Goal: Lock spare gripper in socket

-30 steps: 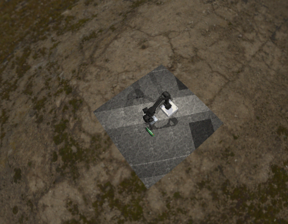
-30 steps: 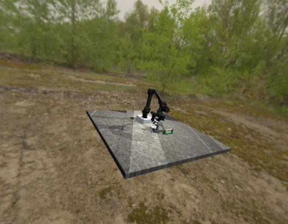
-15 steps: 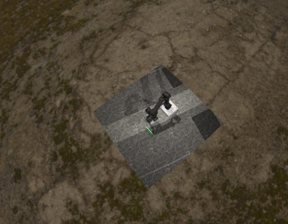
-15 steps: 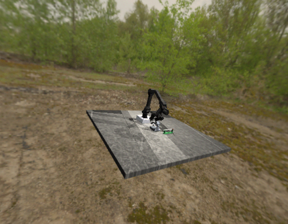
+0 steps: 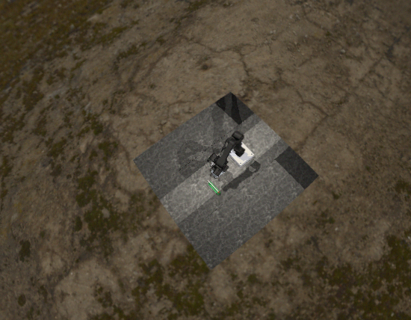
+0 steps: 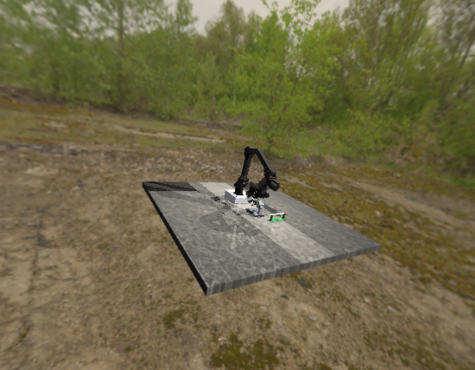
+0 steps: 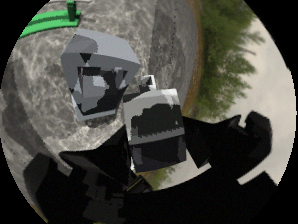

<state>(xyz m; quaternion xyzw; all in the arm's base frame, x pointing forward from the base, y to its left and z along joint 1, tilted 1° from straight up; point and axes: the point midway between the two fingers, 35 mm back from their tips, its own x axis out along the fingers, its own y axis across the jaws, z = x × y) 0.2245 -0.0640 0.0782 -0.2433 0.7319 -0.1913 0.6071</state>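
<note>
Right now my gripper tip is 180 mm short of the green mount, 140 mm to the right of it and 80 mm above it. Also, from my gripper tip: spare gripper: 10 mm to the left, 10 mm ahead, 10 mm above; grey mount: 60 mm ahead, 50 mm to the left, 50 mm below.
</note>
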